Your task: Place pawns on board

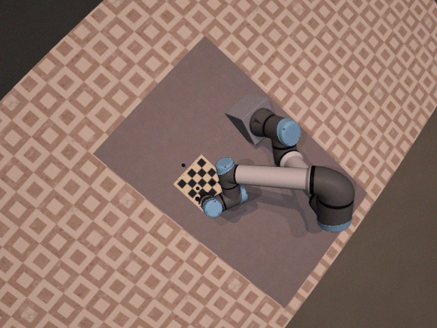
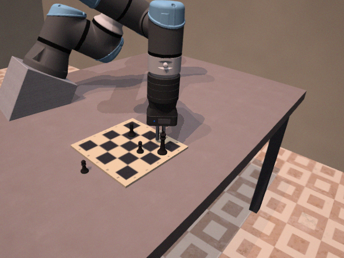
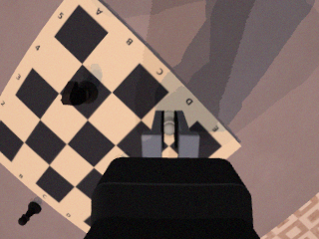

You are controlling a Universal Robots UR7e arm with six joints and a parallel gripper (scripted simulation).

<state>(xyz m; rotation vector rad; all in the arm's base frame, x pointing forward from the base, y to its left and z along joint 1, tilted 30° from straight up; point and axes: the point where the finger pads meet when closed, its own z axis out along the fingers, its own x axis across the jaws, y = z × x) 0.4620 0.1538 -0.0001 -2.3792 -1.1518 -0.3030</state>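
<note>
The white pawn lies 1 cm below my hand. Round my hand: chessboard: 3 cm behind, 8 cm to the right, 3 cm below; black king: 5 cm ahead, 3 cm to the right, 1 cm above.
</note>
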